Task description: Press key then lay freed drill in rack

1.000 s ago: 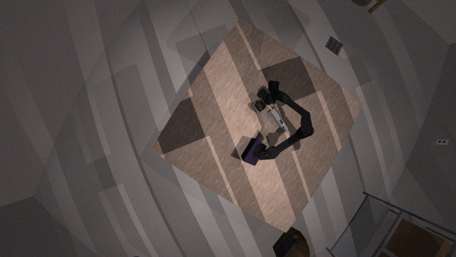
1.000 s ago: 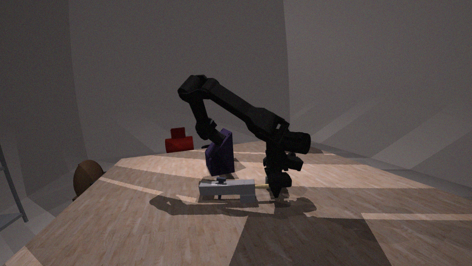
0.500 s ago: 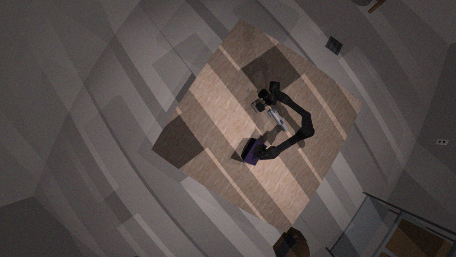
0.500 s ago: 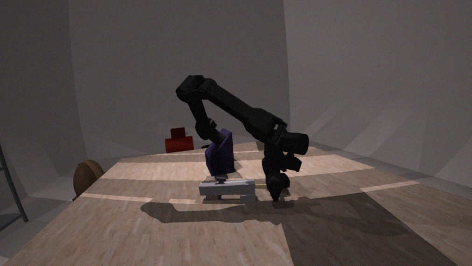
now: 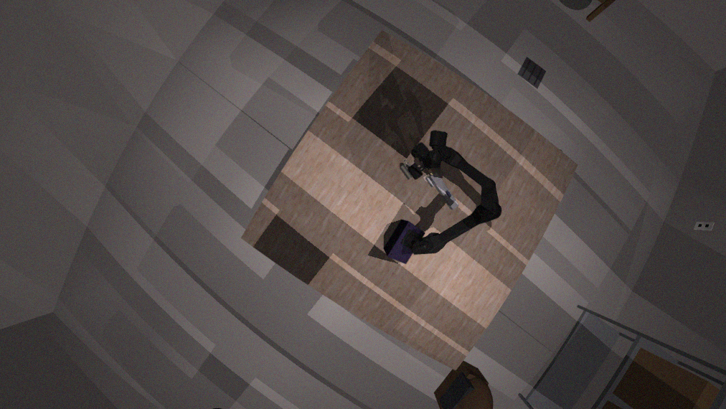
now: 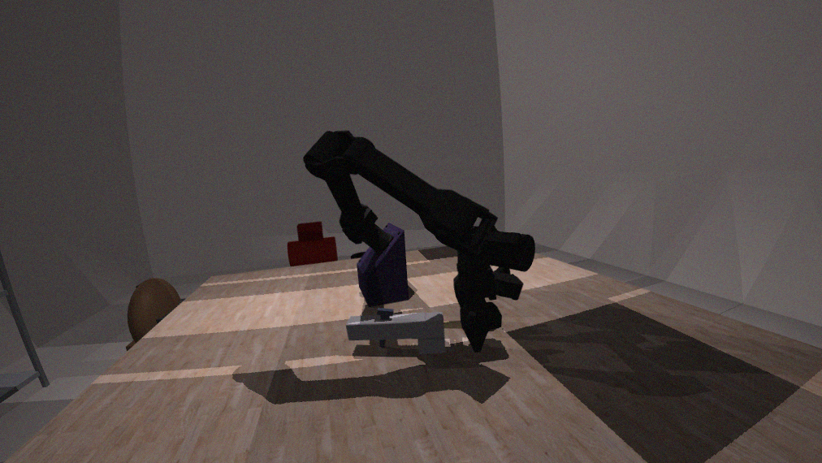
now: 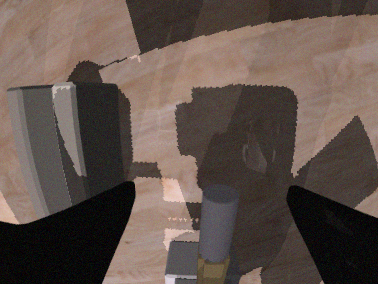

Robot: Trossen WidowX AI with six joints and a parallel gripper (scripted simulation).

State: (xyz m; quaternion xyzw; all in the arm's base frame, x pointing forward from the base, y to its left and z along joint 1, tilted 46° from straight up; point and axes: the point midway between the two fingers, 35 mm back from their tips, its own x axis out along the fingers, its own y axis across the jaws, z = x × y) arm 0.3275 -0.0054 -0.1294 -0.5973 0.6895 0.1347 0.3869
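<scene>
Right now my gripper tip is 4 cm to the left of the drill, 3 cm below it and 2 cm past it. Also, from my gripper tip: rack (6 cm behind, 5 cm to the left); long grey housing (13 cm to the right, 6 cm behind, 2 cm above); small blue key (16 cm to the right, 6 cm behind, 3 cm above).
</scene>
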